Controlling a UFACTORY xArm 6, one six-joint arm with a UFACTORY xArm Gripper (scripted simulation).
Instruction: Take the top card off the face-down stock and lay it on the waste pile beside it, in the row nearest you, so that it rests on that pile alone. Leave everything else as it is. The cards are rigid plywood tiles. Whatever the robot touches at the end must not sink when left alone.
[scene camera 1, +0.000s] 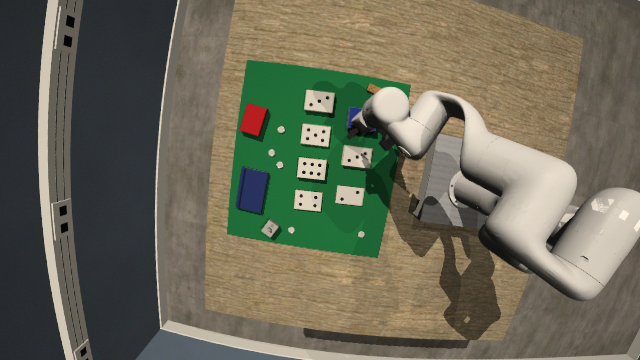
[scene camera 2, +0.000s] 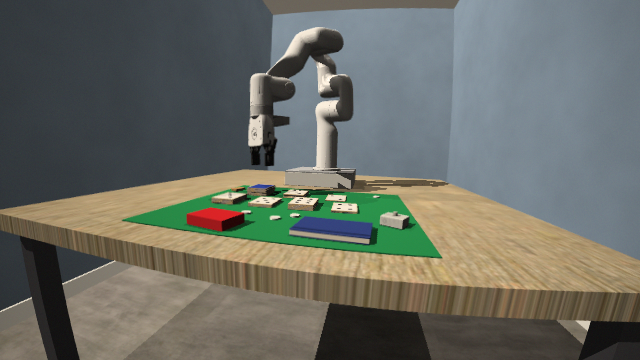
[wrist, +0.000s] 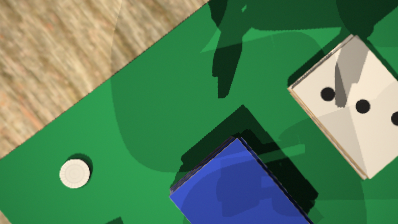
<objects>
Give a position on a blue book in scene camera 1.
At 252, 186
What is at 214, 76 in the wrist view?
A green mat.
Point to a red box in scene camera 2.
At 216, 219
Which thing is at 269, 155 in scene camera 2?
My gripper.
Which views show the blue book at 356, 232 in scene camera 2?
Scene camera 1 and scene camera 2 only.
</objects>
